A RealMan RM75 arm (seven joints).
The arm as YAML. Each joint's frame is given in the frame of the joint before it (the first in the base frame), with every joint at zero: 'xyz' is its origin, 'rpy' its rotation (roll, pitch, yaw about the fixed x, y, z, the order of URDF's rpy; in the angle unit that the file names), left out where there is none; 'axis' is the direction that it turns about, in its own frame. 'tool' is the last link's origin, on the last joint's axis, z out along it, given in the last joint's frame.
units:
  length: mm
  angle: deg
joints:
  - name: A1
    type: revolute
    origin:
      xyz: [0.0, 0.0, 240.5]
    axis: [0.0, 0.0, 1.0]
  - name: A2
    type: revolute
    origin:
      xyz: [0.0, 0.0, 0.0]
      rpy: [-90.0, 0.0, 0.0]
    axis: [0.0, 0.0, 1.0]
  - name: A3
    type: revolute
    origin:
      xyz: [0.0, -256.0, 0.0]
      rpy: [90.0, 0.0, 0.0]
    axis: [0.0, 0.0, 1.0]
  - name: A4
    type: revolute
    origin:
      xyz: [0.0, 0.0, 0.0]
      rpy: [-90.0, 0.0, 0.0]
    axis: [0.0, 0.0, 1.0]
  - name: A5
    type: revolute
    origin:
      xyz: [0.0, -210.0, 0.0]
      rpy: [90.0, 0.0, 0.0]
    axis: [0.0, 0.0, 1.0]
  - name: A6
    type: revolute
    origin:
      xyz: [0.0, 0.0, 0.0]
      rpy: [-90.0, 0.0, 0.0]
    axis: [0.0, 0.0, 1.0]
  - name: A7
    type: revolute
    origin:
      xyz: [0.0, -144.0, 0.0]
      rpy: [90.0, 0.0, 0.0]
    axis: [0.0, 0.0, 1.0]
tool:
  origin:
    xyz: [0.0, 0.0, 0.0]
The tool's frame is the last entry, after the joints.
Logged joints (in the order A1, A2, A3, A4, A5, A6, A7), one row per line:
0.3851, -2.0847, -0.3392, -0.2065, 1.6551, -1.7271, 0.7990
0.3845, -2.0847, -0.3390, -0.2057, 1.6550, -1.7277, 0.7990
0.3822, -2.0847, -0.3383, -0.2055, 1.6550, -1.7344, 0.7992
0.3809, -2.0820, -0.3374, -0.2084, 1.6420, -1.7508, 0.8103
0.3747, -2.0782, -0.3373, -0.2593, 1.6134, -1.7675, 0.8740
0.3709, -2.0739, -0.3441, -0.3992, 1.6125, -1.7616, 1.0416
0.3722, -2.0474, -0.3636, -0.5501, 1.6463, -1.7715, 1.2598
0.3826, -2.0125, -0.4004, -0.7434, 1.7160, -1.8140, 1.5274
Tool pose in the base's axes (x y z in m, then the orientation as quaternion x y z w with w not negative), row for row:
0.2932, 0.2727, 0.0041, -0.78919, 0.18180, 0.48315, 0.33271
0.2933, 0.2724, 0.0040, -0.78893, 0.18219, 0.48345, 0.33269
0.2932, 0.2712, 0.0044, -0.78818, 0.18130, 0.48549, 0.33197
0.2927, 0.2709, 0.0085, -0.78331, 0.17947, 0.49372, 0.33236
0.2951, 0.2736, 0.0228, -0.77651, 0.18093, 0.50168, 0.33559
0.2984, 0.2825, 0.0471, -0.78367, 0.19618, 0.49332, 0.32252
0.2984, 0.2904, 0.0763, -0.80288, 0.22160, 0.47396, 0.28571
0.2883, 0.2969, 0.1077, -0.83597, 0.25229, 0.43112, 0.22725
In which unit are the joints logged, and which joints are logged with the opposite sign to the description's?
The joints are logged in radians. Opposite sign: A2, A5.
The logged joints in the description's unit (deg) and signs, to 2 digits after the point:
22.06, 119.44, -19.43, -11.83, -94.83, -98.96, 45.78
22.03, 119.44, -19.42, -11.79, -94.82, -98.99, 45.78
21.90, 119.44, -19.38, -11.77, -94.82, -99.37, 45.79
21.82, 119.29, -19.33, -11.94, -94.08, -100.31, 46.43
21.47, 119.07, -19.33, -14.86, -92.44, -101.27, 50.08
21.25, 118.83, -19.72, -22.87, -92.39, -100.93, 59.68
21.33, 117.31, -20.83, -31.52, -94.33, -101.50, 72.18
21.92, 115.31, -22.94, -42.59, -98.32, -103.93, 87.51

